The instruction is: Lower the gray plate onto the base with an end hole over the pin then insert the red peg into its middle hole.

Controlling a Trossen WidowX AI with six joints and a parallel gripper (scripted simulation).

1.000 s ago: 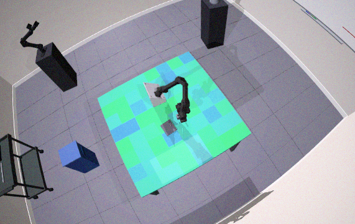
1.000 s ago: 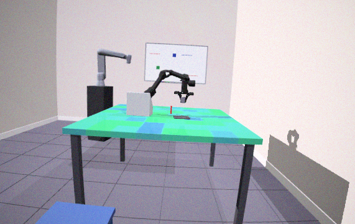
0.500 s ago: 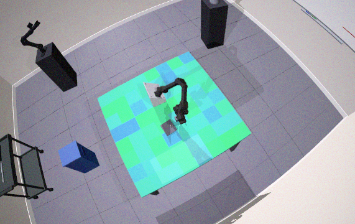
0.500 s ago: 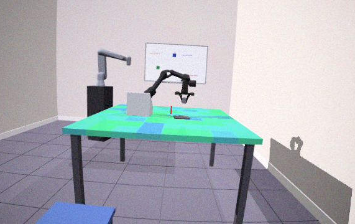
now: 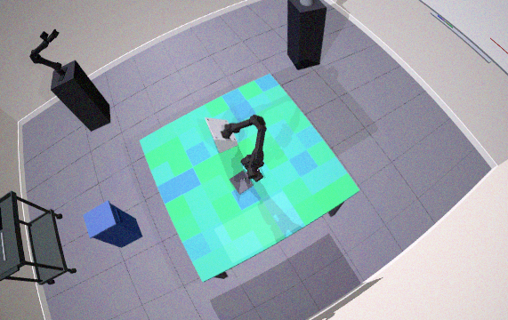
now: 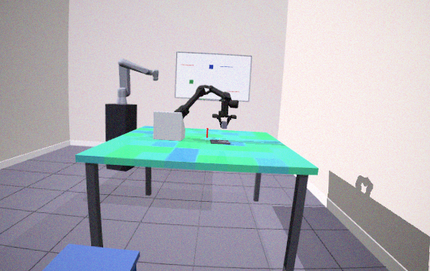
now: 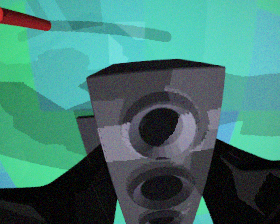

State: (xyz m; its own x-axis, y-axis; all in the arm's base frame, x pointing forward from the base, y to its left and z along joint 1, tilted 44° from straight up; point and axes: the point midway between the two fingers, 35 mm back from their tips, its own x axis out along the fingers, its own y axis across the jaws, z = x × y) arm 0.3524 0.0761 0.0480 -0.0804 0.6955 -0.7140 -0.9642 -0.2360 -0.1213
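The red peg is 14 cm behind my gripper tip, 7 cm to the left of it and 7 cm below it. Also, from my gripper tip: gray plate 3 cm above.
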